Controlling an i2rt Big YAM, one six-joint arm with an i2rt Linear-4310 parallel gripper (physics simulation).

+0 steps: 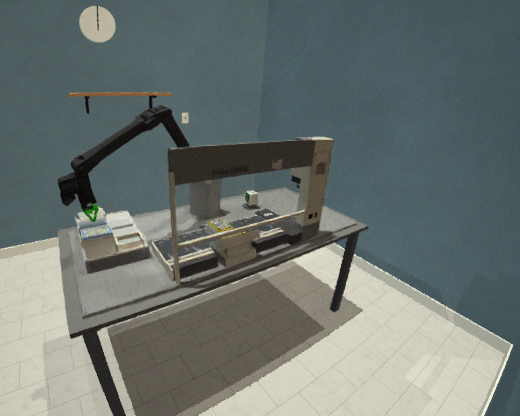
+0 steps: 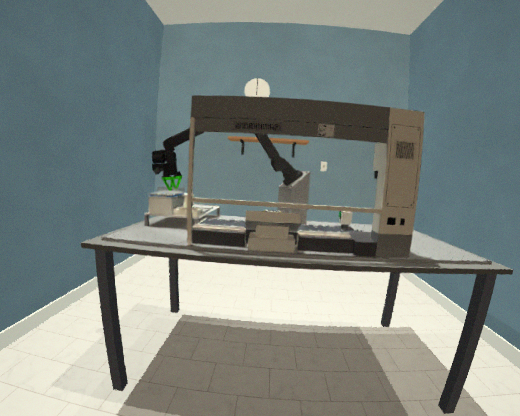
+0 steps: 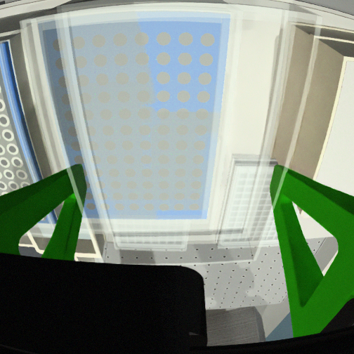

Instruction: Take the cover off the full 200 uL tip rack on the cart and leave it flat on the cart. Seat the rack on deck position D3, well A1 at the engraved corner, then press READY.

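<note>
My gripper (image 1: 91, 214) (image 2: 172, 184) (image 3: 178, 175) is shut on a clear cover (image 3: 274, 110), its fingers wide apart at the cover's two sides. Through the cover, a blue rack top with tan circular holes (image 3: 185, 95) shows below; any gap between them is hard to judge. A blue-edged tip rack (image 1: 96, 232) (image 2: 165, 204) (image 3: 6, 135) with white rings stands uncovered beside it, at the front left of the cart (image 1: 117, 259). The deck (image 1: 192, 242) lies under the machine's frame. Position D3's label, the engraved corner and the READY button cannot be made out.
White plates (image 1: 120, 220) (image 3: 250, 200) stand on the cart's other side. The machine's top beam (image 1: 240, 159) (image 2: 290, 115) and front bar (image 1: 240, 230) span the deck. A yellow-edged rack (image 1: 220, 224) stands mid-deck. A small white device (image 1: 251, 198) (image 2: 346, 217) stands behind it.
</note>
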